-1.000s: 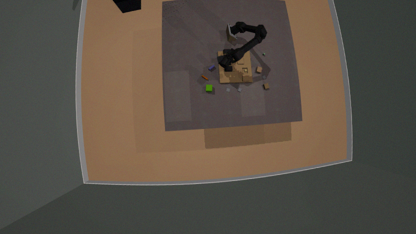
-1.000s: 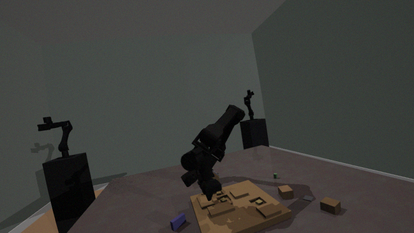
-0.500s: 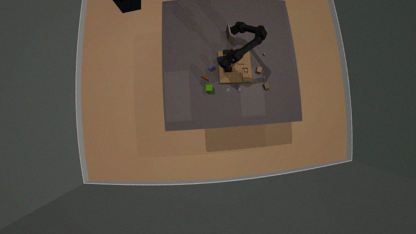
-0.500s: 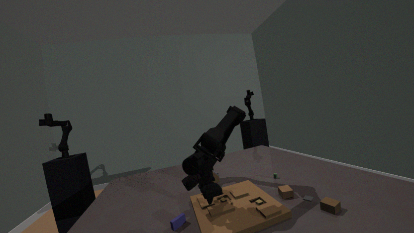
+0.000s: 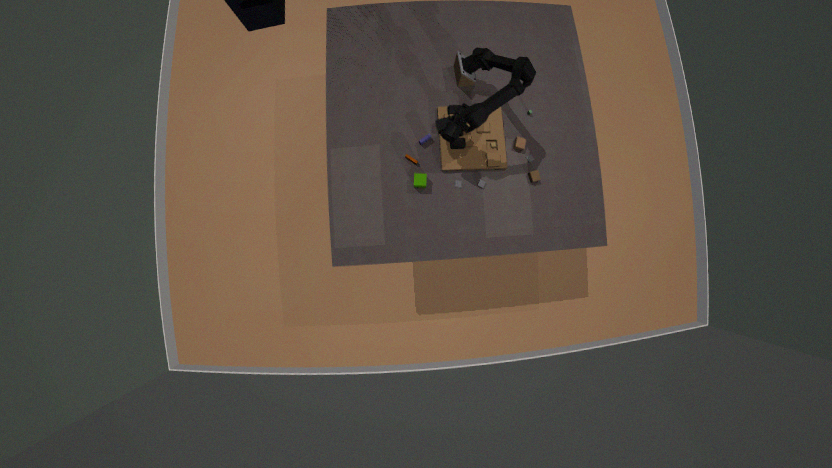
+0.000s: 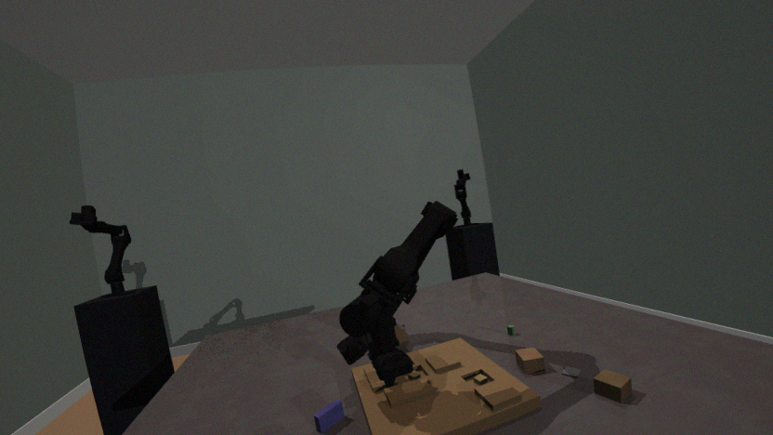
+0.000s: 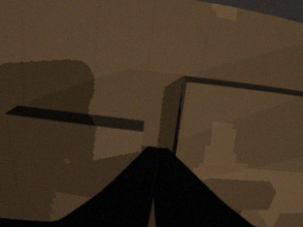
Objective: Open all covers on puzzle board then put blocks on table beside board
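The purple piece lies 13 cm to the right of my gripper tip, 1 cm below it and 1 cm ahead of it. The rest, counted from my gripper tip: orange stick 20 cm to the right, 9 cm ahead, 2 cm below; green cube 20 cm ahead, 17 cm to the right; tiny green piece 38 cm to the left, 9 cm behind, 1 cm below.
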